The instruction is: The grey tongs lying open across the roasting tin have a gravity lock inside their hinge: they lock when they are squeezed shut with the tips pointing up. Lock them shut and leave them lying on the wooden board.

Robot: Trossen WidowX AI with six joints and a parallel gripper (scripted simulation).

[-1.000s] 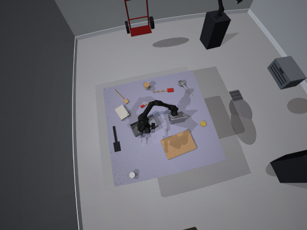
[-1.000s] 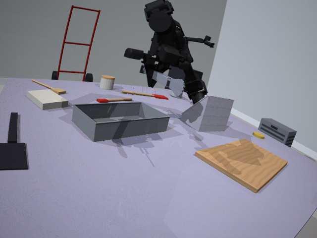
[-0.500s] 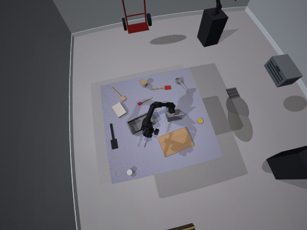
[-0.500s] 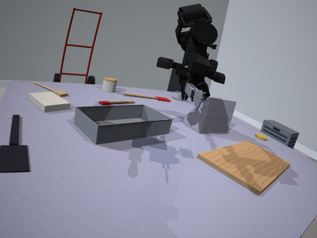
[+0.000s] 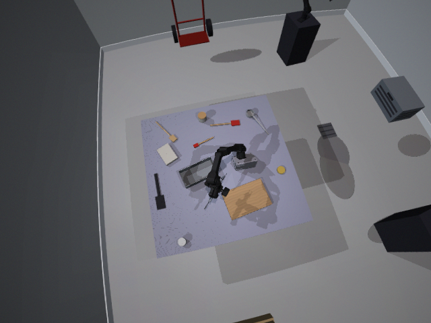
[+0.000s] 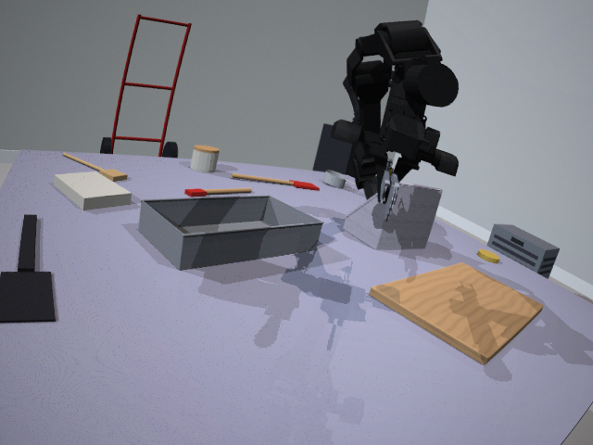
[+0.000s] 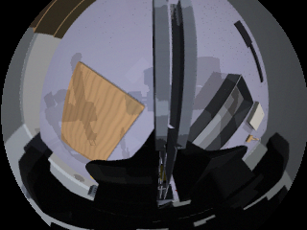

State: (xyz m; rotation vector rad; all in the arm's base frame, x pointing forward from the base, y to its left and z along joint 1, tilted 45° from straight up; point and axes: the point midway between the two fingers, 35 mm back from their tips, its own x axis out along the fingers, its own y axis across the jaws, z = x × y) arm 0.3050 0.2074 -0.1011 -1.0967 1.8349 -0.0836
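Right now my gripper tip is 22 cm past the wooden board, 15 cm above it and 12 cm to the right of it. From my gripper tip the other things lie so: white slab (49 cm to the right, 31 cm ahead, 14 cm below); then black spatula (47 cm ahead, 17 cm to the right, 15 cm below); then grey roasting tin (23 cm to the right, 13 cm below, 9 cm ahead).
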